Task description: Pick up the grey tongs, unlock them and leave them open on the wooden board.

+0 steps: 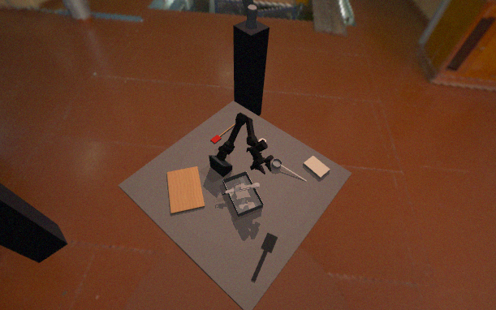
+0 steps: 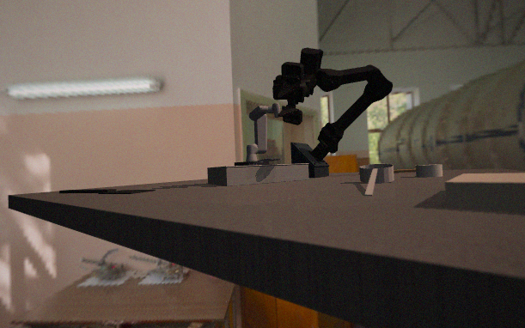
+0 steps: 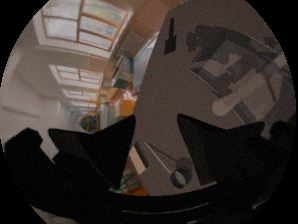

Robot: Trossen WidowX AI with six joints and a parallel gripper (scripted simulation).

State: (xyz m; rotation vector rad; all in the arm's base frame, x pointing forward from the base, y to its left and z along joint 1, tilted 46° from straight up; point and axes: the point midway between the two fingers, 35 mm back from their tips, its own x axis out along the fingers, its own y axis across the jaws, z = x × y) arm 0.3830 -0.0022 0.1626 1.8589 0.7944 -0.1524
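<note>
The roasting tin is 190 mm below my gripper tip, 170 mm to the right of it and 80 mm behind it. Round my gripper tip: beige block: 450 mm to the left, 210 mm below, 140 mm ahead; wooden board: 450 mm to the right, 400 mm behind, 210 mm below; black spatula: 350 mm to the right, 340 mm ahead, 220 mm below.
</note>
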